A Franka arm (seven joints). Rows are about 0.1 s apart.
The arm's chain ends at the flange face. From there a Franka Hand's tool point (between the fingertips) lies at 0.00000 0.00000 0.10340 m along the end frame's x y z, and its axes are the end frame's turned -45 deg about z.
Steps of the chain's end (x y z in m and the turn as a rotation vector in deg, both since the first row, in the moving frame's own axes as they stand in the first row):
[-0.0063 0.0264 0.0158 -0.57 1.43 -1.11]
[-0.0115 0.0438 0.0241 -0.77 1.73 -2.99]
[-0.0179 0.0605 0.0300 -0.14 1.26 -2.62]
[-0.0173 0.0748 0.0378 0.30 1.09 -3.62]
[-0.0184 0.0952 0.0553 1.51 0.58 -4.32]
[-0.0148 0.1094 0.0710 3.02 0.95 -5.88]
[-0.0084 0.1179 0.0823 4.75 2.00 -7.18]
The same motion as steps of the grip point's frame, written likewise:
[-0.0220 0.0168 0.0158 -1.41 0.61 -1.11]
[-0.0378 0.0260 0.0240 -1.77 0.68 -2.99]
[-0.0540 0.0319 0.0300 -0.99 0.79 -2.62]
[-0.0633 0.0416 0.0378 -0.56 0.98 -3.62]
[-0.0777 0.0530 0.0553 0.66 1.48 -4.32]
[-0.0829 0.0640 0.0708 1.46 2.81 -5.88]
[-0.0809 0.0734 0.0819 1.94 4.77 -7.18]

